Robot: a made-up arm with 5 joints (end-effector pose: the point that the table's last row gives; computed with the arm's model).
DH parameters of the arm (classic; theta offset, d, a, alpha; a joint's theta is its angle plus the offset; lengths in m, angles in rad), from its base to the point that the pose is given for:
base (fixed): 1.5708 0.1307 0 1.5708
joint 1: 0 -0.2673 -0.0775 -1.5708
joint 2: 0 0.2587 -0.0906 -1.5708
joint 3: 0.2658 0 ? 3.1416
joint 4: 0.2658 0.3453 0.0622 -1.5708
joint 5: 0.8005 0 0.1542 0
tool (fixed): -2.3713 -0.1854 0 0
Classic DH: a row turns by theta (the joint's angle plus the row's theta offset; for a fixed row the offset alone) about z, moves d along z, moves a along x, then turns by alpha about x.
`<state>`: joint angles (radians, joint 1 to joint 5).
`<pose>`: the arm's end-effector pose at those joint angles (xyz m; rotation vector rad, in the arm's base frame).
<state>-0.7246 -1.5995 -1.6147 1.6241 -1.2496</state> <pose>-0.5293 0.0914 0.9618 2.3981 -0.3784 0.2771</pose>
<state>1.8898 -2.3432 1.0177 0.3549 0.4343</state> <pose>-0.4355 0.2615 0.0144 1.0490 2.0874 -0.4949</pose>
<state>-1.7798 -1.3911 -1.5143 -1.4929 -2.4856</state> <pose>-0.1368 0.4355 0.6112 -0.7885 1.9966 1.6374</pose>
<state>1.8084 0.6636 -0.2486 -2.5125 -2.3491</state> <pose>0.1320 -0.3655 0.2713 0.5147 -0.8551 -2.5052</pose>
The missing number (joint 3, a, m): 0.2657
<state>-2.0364 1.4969 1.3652 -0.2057 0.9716</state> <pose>0.0382 -0.0763 0.0631 1.3723 -1.1617 -1.2477</pose>
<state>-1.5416 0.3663 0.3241 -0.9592 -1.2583</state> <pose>0.1154 -0.1316 0.0476 -2.1959 -1.5185 0.1506</pose>
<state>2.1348 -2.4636 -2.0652 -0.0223 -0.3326</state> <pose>-0.5301 -0.5570 -0.4474 -0.7306 -0.2382 2.3723</pose>
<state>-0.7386 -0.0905 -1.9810 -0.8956 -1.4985</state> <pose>0.1861 0.4012 0.5696 0.3352 0.2030 -1.5371</pose>
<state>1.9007 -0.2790 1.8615 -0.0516 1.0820</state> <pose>-0.1895 0.0938 -0.3941 0.1325 0.2459 1.1674</pose>
